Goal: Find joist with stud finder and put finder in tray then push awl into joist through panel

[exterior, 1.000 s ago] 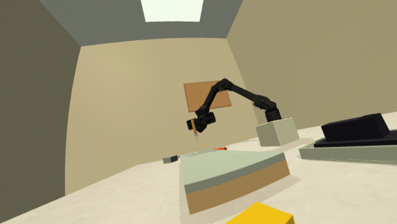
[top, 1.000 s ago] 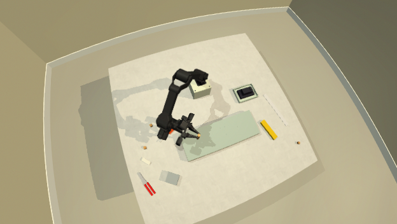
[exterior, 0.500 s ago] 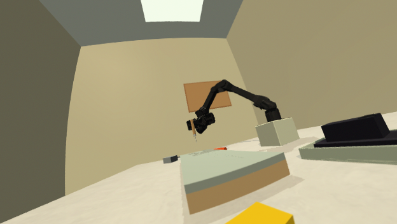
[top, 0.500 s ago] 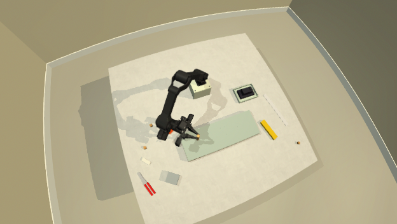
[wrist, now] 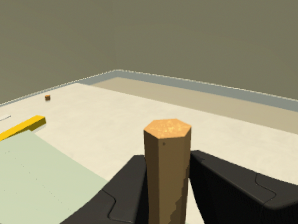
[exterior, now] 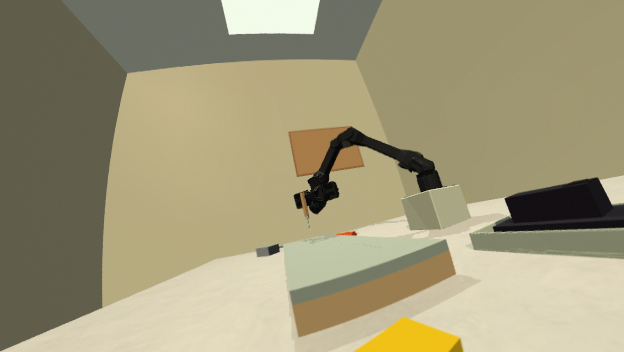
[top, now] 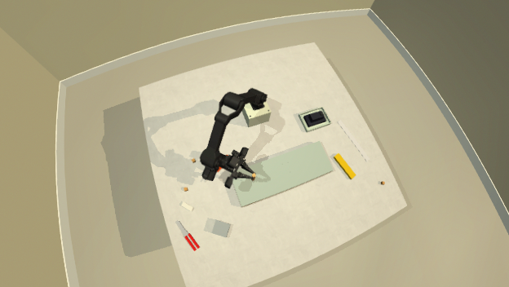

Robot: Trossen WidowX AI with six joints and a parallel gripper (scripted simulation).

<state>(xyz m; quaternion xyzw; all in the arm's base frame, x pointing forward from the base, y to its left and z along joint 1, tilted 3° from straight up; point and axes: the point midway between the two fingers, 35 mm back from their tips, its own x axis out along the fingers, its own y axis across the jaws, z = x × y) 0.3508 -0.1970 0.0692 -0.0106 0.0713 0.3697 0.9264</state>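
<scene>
My gripper tip is now 60 mm above the brown stick. Also, from my gripper tip: white block: 350 mm to the right, 180 mm below, 10 mm behind; orange-handled tool: 170 mm below, 160 mm to the right, 130 mm behind; grey block: 230 mm to the right, 170 mm below, 150 mm ahead.
</scene>
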